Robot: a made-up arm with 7 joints.
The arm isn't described. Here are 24 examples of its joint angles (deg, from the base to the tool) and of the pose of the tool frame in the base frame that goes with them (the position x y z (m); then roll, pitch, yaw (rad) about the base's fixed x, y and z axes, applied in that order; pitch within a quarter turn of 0, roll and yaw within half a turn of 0).
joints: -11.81 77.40 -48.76 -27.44 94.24 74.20 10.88
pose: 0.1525 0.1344 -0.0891 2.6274 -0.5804 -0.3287
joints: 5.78 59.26 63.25 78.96 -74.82 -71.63 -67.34
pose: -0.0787 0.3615 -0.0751 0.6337 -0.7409 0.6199
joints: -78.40 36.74 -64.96 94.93 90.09 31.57 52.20
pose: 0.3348 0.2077 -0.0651 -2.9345 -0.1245 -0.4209
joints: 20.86 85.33 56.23 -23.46 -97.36 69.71 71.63
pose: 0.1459 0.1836 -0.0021 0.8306 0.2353 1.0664
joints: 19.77 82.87 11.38 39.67 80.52 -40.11 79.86
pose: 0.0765 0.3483 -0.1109 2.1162 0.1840 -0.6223
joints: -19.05 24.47 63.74 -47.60 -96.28 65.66 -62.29
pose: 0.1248 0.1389 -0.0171 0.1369 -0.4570 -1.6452
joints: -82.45 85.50 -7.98 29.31 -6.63 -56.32 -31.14
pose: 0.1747 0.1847 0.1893 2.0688 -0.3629 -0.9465
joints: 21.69 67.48 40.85 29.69 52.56 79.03 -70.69
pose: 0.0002 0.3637 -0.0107 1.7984 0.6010 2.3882
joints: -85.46 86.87 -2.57 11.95 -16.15 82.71 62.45
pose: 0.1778 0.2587 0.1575 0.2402 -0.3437 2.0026
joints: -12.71 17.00 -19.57 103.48 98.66 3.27 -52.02
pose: -0.0396 0.1790 -0.3454 -1.8325 0.2470 2.4841
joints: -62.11 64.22 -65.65 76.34 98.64 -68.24 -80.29
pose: 0.1878 0.2937 -0.1400 -1.6119 -0.2263 2.1648
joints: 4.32 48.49 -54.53 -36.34 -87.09 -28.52 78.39
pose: 0.0793 0.0269 -0.1656 -0.2436 1.2591 0.6555
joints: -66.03 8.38 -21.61 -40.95 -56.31 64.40 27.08
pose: 0.1605 -0.0895 0.0139 0.1664 -0.1022 -0.9908
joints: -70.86 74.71 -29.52 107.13 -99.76 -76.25 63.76
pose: 0.0988 0.3508 0.0362 -1.1975 0.1205 2.8153
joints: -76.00 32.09 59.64 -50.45 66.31 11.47 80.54
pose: 0.0488 0.1676 0.1003 -0.9964 0.4254 -2.7922
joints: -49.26 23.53 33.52 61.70 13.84 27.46 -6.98
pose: 0.2631 0.1926 -0.2289 0.2150 0.8527 0.4681
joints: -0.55 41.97 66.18 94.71 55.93 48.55 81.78
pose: -0.1216 0.2681 -0.2464 2.5263 -0.6046 1.7569
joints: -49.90 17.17 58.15 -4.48 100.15 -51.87 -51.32
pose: 0.2420 0.1798 -0.0256 1.9471 0.2974 0.2558
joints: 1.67 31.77 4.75 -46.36 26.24 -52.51 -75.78
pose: 0.0901 0.0525 -0.0539 1.6806 0.6772 -1.3022
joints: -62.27 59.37 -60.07 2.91 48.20 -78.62 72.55
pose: 0.1932 0.0517 -0.1150 1.4257 -0.6828 -1.9865
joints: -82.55 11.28 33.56 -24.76 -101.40 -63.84 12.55
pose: 0.1957 0.1556 0.0829 3.1055 -0.1759 1.2580
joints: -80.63 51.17 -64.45 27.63 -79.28 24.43 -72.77
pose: 0.3339 0.0685 -0.0702 -0.4944 0.1941 -1.7669
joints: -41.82 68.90 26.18 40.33 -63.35 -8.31 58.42
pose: 0.2072 0.3295 0.0388 -0.6908 0.0747 1.6285
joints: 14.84 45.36 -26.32 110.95 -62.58 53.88 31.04
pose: -0.2115 0.2631 -0.1482 1.8957 -0.4034 3.0188
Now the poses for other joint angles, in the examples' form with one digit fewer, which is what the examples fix.
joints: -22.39 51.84 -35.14 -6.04 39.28 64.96 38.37
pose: 0.208 0.160 -0.163 1.830 -0.482 0.419
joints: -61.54 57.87 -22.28 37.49 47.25 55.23 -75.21
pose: 0.284 0.252 -0.008 1.680 0.988 1.169
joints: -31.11 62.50 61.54 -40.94 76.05 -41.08 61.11
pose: 0.106 0.135 0.101 -2.500 -0.107 -1.826
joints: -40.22 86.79 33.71 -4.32 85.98 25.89 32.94
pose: 0.122 0.204 0.190 -1.766 -0.995 -1.719
